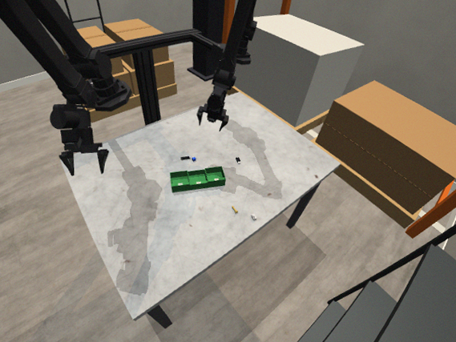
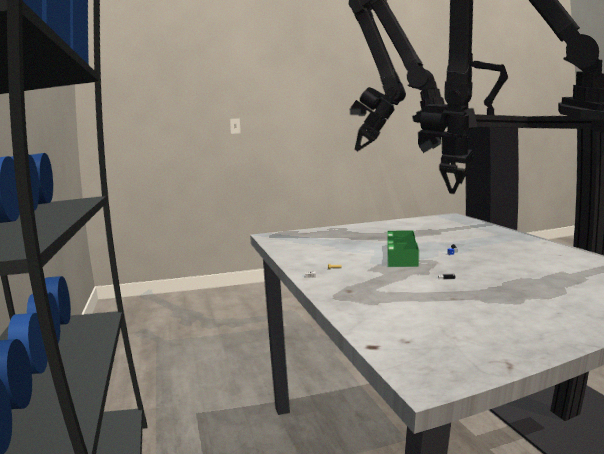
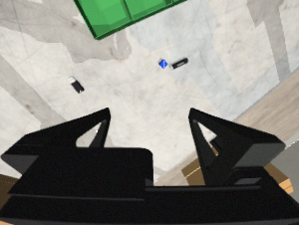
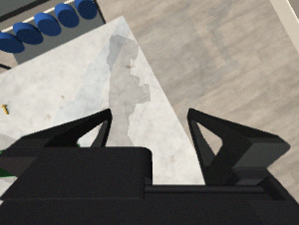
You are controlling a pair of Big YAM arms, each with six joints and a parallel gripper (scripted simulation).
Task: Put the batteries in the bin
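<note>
Now: left hand 70 mm past the black battery, 100 mm to the left of it and 200 mm above it. From my left hand the other things lie so: yellow screw 320 mm ahead, 120 mm to the right, 210 mm below; then blue piece 40 mm behind, 70 mm to the right, 200 mm below; then green three-compartment bin 90 mm ahead, 140 mm to the right, 190 mm below.
</note>
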